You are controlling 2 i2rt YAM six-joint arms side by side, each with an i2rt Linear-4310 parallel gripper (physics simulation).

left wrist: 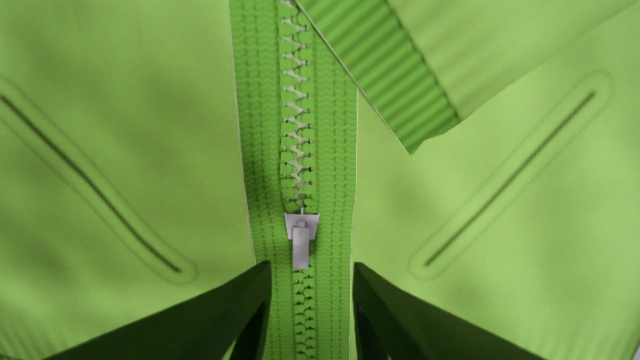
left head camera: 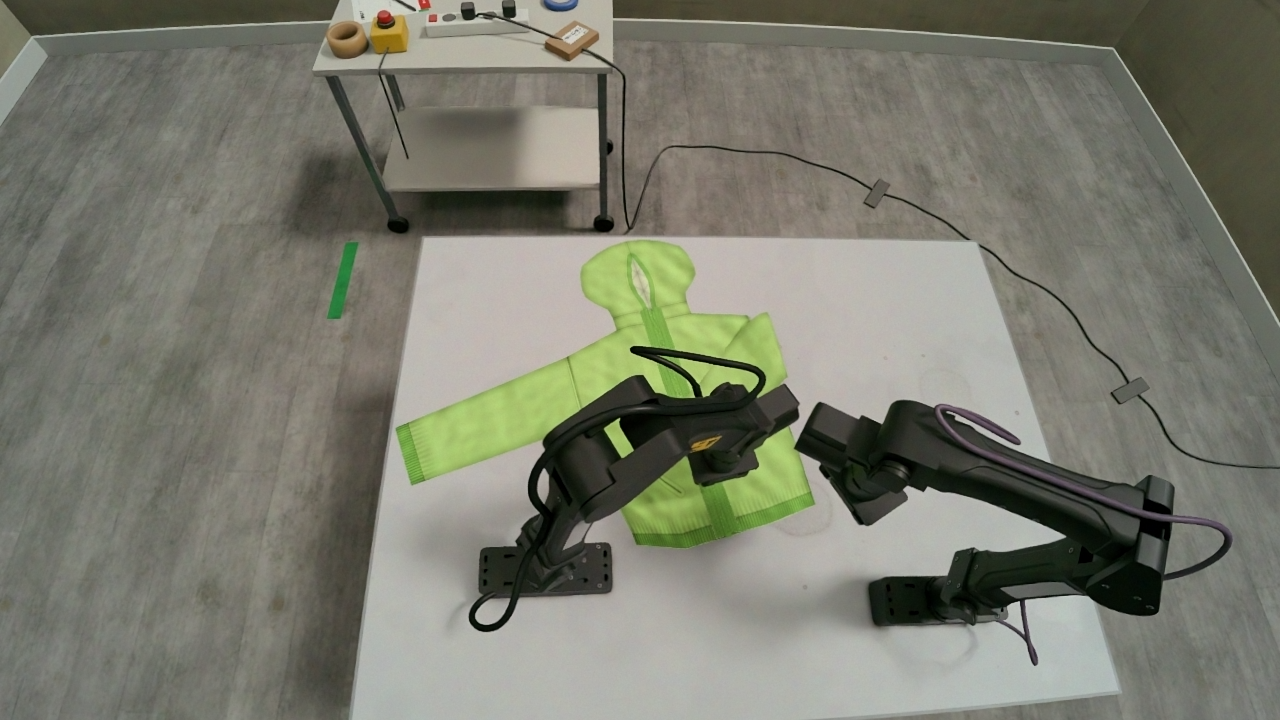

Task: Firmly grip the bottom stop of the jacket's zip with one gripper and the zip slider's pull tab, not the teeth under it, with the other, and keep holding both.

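Note:
The lime-green jacket (left head camera: 501, 407) (left wrist: 150, 100) lies spread out, its zip strip (left head camera: 660, 326) (left wrist: 332, 150) running down the front. In the left wrist view the pale zip slider (left wrist: 291, 220) sits on the teeth, and its pull tab (left wrist: 301, 250) lies flat along them, pointing down the picture. My left gripper (left head camera: 725, 467) (left wrist: 312, 276) is partly open over the zip; its fingertips appear either side of the strip near the tab's lower end, with nothing held. The bottom stop cannot be made out. My right gripper (left head camera: 878, 508) is right of the jacket, open and apart from it; its fingertips are hidden.
The jacket lies on a white table (left head camera: 465, 277). A ribbed sleeve cuff (left wrist: 380, 75) is folded over the front, overlapping the zip strip's upper part. My left forearm covers much of the jacket in the head view. A grey trolley (left head camera: 465, 64) stands behind the table.

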